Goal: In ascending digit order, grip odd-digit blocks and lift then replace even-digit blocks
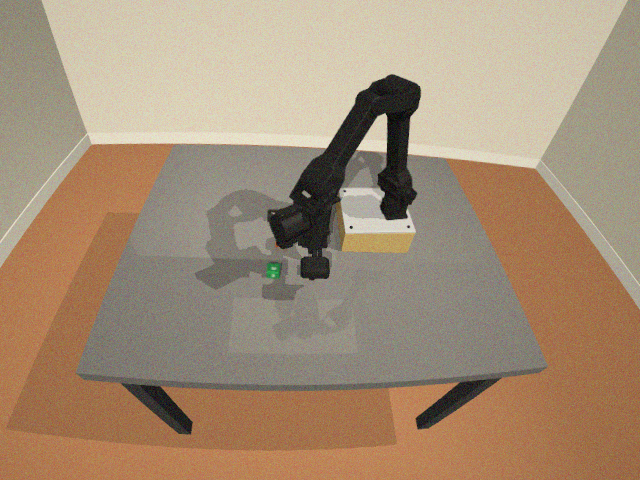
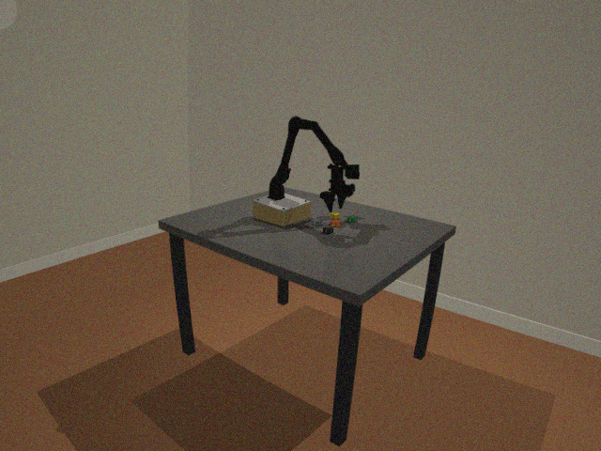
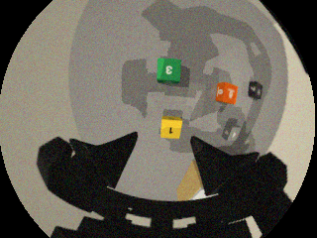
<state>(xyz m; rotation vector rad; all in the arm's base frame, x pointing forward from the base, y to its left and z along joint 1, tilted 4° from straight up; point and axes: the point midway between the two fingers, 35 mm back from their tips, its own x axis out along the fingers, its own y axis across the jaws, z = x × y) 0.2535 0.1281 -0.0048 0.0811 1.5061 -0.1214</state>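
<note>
The yellow block is 20 mm below my gripper tip and 10 mm to the right of it. From my gripper tip the other things lie so: green block (90 mm ahead, 20 mm below, 10 mm to the right); then orange block (120 mm to the right, 60 mm ahead, 20 mm below); then grey block (150 mm to the right, 20 mm below, 20 mm behind).
</note>
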